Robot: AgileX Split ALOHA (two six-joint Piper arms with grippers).
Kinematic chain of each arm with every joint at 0, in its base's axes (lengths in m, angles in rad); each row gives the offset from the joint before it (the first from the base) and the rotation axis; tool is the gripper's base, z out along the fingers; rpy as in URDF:
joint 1: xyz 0 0 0.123 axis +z
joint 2: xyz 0 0 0 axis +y
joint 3: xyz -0.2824 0 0.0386 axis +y
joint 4: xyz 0.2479 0 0.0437 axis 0.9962 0 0.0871
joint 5: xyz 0 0 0 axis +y
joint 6: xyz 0.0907 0 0.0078 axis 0.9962 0 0.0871
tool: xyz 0 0 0 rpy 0 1.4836 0
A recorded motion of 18 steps. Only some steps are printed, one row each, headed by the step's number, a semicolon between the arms.
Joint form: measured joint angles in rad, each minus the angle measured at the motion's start. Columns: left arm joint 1, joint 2, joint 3, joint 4, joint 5, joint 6; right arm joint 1, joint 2, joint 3, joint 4, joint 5, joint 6.
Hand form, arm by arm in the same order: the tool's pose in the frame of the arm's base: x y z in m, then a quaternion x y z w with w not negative. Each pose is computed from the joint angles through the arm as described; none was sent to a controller.
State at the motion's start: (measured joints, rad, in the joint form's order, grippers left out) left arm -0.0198 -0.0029 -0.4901 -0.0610 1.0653 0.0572; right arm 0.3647 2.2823 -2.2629 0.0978 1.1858 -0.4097
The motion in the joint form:
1: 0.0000 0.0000 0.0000 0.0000 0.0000 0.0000; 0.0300 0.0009 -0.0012 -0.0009 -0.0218 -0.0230
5: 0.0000 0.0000 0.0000 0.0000 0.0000 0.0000; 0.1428 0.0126 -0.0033 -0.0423 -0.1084 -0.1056
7: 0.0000 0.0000 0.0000 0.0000 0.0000 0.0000; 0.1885 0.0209 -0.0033 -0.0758 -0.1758 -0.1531
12: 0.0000 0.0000 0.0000 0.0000 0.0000 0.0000; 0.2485 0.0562 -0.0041 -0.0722 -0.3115 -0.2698
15: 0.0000 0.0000 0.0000 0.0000 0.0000 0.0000; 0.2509 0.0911 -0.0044 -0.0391 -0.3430 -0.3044
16: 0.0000 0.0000 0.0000 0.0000 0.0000 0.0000; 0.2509 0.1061 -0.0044 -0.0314 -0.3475 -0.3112
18: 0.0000 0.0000 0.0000 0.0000 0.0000 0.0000; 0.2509 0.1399 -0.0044 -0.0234 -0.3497 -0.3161
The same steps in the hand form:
1: -0.0045 -0.0048 0.2742 0.03408 0.85517 -0.02081 0.51681; 0.4621 0.2013 0.2698 -0.38279 0.89219 0.04326 0.23581
5: -0.0045 -0.0048 0.2742 0.03408 0.85517 -0.02081 0.51681; 0.4459 0.2530 0.2681 -0.46548 0.84167 0.02603 0.27246
7: -0.0045 -0.0048 0.2742 0.03408 0.85517 -0.02081 0.51681; 0.4407 0.2741 0.2671 -0.50259 0.81046 0.00920 0.30080
12: -0.0045 -0.0048 0.2742 0.03408 0.85517 -0.02081 0.51681; 0.4354 0.3086 0.2563 -0.56103 0.75072 0.00050 0.34880
15: -0.0045 -0.0048 0.2742 0.03408 0.85517 -0.02081 0.51681; 0.4388 0.3152 0.2396 -0.56989 0.74435 0.01020 0.34794
16: -0.0045 -0.0048 0.2742 0.03408 0.85517 -0.02081 0.51681; 0.4401 0.3168 0.2318 -0.57213 0.74479 0.01274 0.34320
18: -0.0045 -0.0048 0.2742 0.03408 0.85517 -0.02081 0.51681; 0.4427 0.3193 0.2136 -0.57550 0.74874 0.01617 0.32851

